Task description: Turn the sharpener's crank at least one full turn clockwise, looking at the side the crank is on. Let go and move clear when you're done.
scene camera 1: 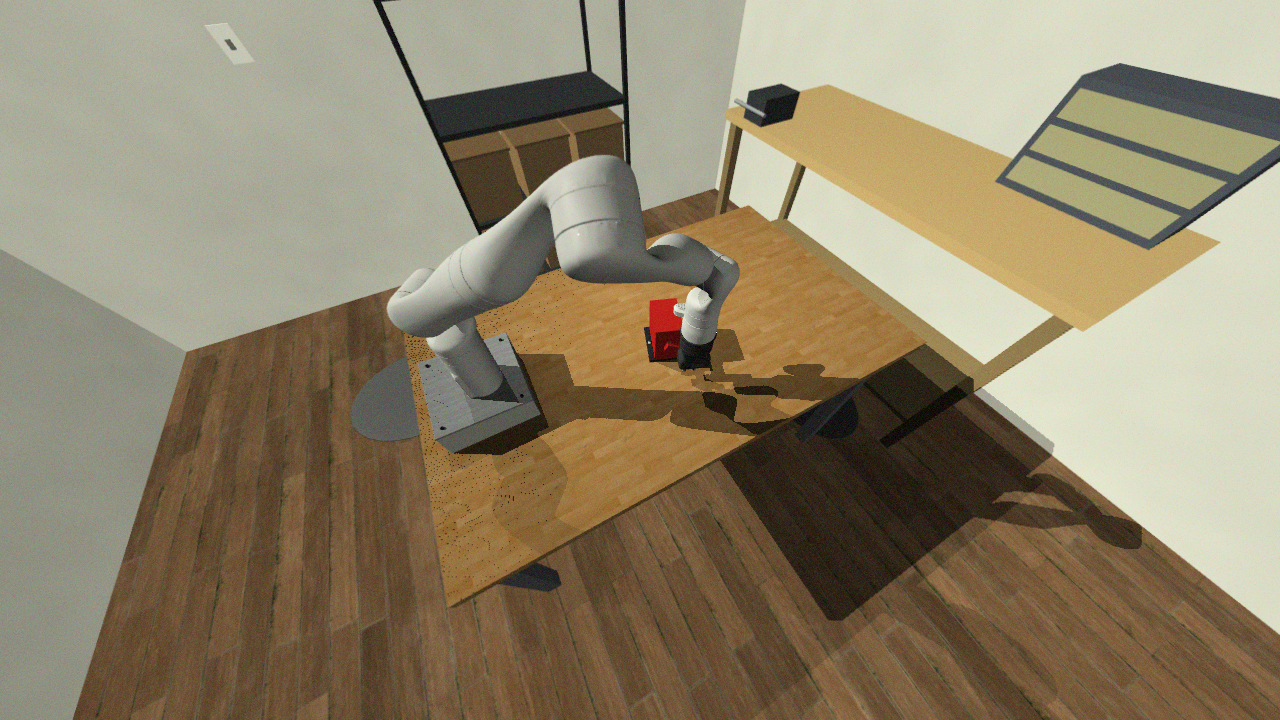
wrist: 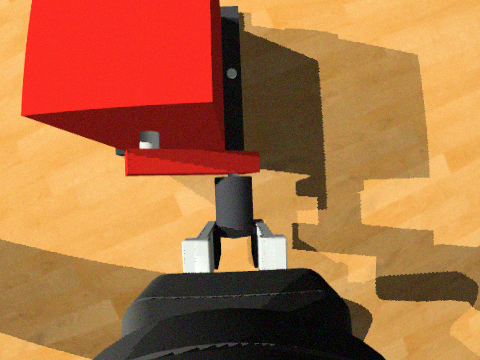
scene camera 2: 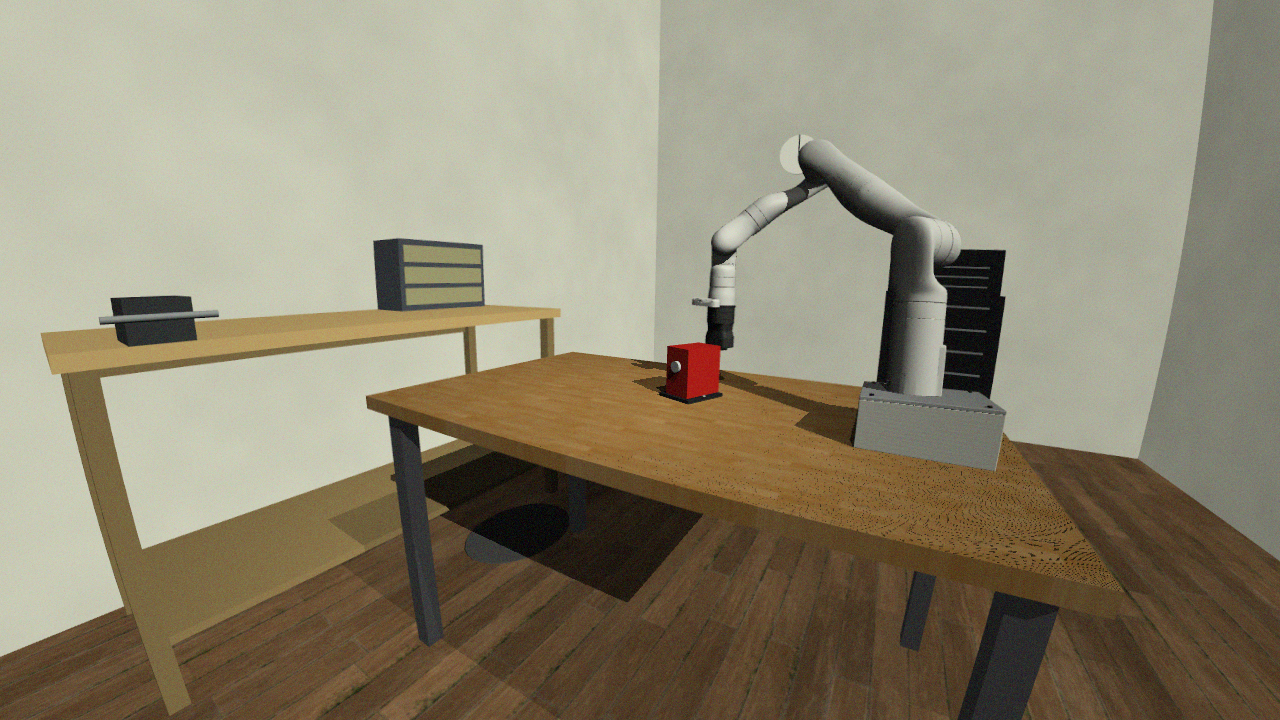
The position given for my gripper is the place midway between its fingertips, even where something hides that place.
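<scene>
My gripper point(scene camera 1: 688, 367), point(wrist: 235, 236) is visible in both views. A dark cylindrical handle point(wrist: 233, 194) is visible as well.
</scene>
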